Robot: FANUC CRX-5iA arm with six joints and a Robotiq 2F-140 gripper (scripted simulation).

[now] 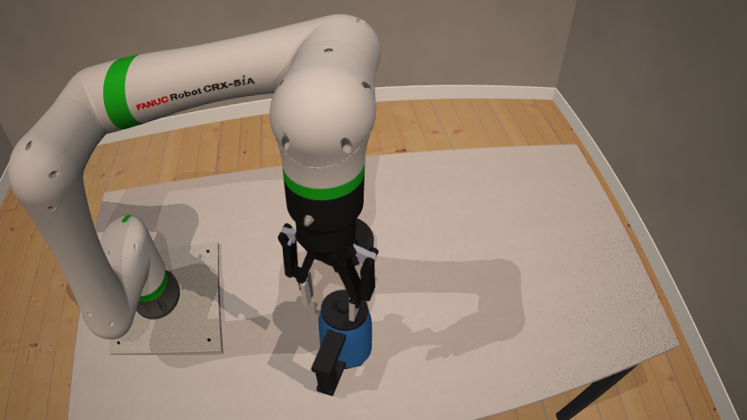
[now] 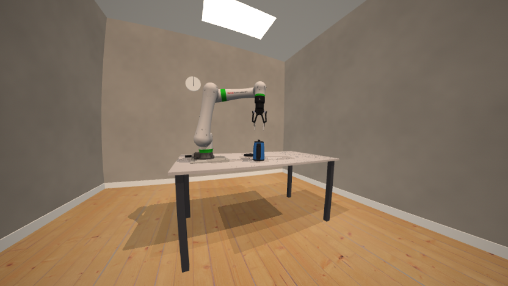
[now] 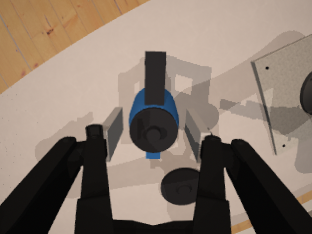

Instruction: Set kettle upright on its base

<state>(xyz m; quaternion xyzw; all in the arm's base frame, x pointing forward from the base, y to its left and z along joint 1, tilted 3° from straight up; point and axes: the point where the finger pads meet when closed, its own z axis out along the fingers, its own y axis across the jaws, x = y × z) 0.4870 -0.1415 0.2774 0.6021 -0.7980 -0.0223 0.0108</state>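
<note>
Right now the kettle is 1 cm ahead of my hand, 3 cm to the left of it and 21 cm below it. From my hand the other things lie so: round black base (35 cm to the left, 30 cm below).
</note>
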